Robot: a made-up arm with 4 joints. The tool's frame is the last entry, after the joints. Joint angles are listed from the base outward. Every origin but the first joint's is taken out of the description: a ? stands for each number. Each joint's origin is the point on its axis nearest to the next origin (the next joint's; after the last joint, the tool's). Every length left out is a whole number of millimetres.
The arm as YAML. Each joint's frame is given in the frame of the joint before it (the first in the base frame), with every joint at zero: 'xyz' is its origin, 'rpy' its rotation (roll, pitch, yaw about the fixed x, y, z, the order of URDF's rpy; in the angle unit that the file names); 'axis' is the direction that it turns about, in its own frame. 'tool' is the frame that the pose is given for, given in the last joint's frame.
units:
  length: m
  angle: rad
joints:
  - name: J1
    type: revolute
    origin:
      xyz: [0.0, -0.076, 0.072]
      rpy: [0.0, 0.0, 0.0]
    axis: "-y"
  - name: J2
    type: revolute
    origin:
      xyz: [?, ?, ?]
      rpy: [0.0, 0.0, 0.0]
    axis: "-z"
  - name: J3
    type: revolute
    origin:
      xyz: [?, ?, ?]
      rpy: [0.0, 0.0, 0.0]
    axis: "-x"
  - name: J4
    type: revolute
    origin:
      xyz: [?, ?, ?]
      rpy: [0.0, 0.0, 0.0]
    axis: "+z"
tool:
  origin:
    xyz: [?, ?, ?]
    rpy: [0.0, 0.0, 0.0]
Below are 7 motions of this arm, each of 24 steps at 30 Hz.
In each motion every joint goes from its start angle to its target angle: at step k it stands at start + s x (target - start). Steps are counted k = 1, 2, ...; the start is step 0. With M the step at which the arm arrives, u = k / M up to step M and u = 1 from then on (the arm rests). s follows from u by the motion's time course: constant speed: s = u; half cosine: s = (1 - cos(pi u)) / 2; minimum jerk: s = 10 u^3 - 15 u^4 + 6 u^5.
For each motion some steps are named. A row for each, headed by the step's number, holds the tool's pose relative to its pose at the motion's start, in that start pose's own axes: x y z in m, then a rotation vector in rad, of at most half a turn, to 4 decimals.
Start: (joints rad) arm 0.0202 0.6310 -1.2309 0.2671
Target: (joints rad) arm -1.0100 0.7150 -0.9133 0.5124
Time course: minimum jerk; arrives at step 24
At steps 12, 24:
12: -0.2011 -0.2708 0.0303 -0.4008 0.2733 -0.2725
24: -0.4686 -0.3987 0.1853 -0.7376 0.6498 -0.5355

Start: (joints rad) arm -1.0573 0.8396 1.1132 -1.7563
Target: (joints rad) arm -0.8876 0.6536 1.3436 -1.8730
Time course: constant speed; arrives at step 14
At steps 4, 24:
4: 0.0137 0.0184 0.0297 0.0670 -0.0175 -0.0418
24: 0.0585 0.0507 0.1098 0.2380 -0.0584 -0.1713

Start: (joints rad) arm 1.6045 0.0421 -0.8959 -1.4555
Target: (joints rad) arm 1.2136 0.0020 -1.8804 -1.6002
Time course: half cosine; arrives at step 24
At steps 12, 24:
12: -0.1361 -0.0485 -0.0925 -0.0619 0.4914 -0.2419
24: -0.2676 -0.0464 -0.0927 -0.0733 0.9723 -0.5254

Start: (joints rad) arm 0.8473 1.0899 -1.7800 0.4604
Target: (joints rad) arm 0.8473 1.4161 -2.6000 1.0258
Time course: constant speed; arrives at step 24
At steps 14, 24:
14: 0.1058 0.1638 0.1100 0.2872 -0.4223 0.4059
24: 0.1334 0.2728 0.2293 0.4227 -0.7676 0.7243

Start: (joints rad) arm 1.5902 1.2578 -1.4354 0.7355
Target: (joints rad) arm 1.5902 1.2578 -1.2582 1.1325
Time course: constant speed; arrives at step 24
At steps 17, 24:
17: -0.0471 -0.0132 0.0031 -0.0806 0.0967 0.2808
24: -0.0678 -0.0200 0.0061 -0.1061 0.1434 0.3960

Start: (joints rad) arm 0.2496 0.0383 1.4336 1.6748
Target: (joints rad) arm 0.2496 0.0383 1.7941 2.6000
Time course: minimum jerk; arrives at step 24
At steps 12, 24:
12: -0.0938 0.0372 0.0157 0.0598 0.1717 0.4613
24: -0.1915 0.0570 0.0573 0.2005 0.3152 0.9149

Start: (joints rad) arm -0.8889 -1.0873 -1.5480 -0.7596
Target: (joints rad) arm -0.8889 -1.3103 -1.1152 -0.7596
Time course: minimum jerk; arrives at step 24
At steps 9, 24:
9: 0.0120 -0.0458 -0.0093 -0.1285 -0.0376 0.0051
24: 0.0410 -0.1524 -0.0058 -0.4629 -0.1385 0.0532

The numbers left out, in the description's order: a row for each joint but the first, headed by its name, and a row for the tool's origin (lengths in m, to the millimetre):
J2: 0.028 0.0 0.013
J3: 0.337 0.019 0.0
J4: 0.0 -0.096 -0.361
tool: 0.08 0.049 0.0

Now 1 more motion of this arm.
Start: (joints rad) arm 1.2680 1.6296 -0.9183 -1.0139
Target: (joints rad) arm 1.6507 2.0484 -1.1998 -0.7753
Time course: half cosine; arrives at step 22
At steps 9, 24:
9: -0.0239 0.0561 0.0293 0.2275 0.1317 -0.0151
24: -0.0319 0.1298 0.1154 0.6489 0.3082 -0.0670

